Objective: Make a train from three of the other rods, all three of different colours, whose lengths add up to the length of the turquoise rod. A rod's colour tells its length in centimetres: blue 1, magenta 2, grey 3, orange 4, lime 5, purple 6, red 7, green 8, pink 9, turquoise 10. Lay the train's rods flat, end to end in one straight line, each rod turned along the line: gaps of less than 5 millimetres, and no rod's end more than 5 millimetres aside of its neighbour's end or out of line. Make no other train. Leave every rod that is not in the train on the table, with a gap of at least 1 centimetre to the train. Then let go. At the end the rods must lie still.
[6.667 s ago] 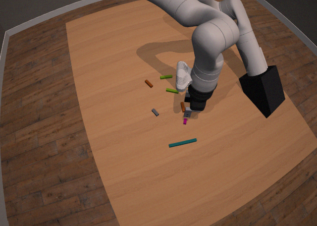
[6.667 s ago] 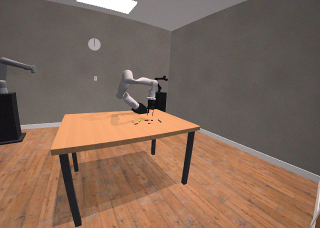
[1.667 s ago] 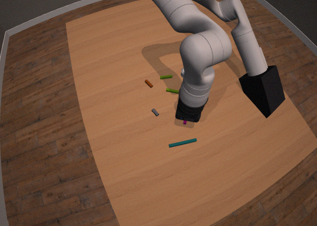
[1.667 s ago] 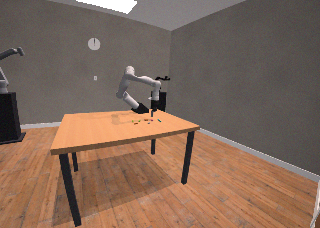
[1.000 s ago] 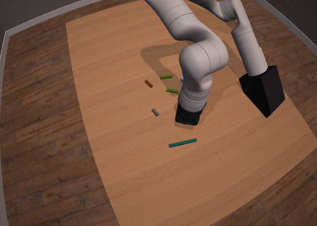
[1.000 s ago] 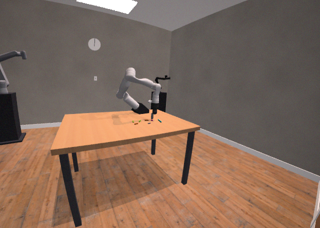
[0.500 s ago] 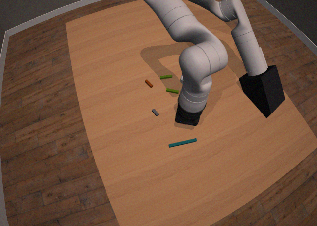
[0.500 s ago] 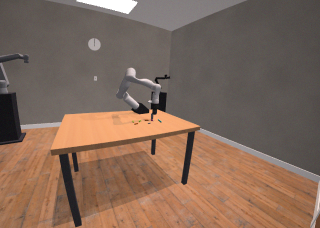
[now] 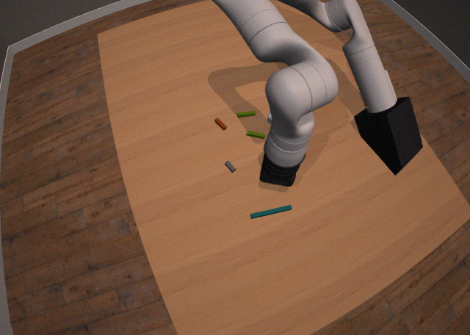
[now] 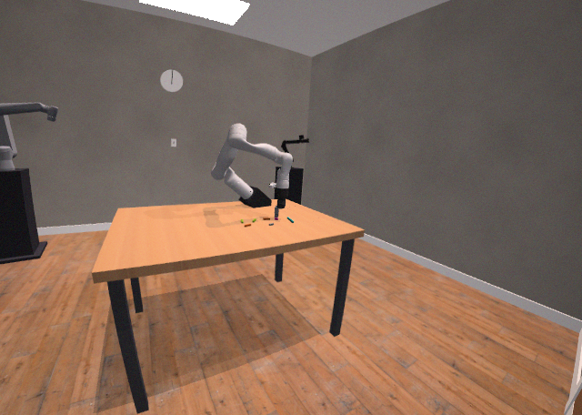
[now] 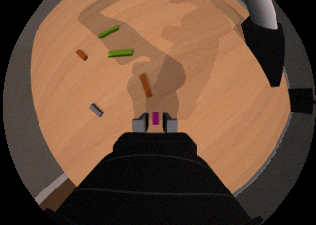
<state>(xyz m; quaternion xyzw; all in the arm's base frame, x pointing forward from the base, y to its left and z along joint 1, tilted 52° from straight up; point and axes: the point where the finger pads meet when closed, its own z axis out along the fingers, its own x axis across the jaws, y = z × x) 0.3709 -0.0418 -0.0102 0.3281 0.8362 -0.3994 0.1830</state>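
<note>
Right now the magenta rod is 30 mm below my hand. From my hand the other things lie so: turquoise rod: 60 mm to the left, 50 mm ahead, 30 mm below; grey rod: 90 mm to the right, 70 mm ahead, 30 mm below.
</note>
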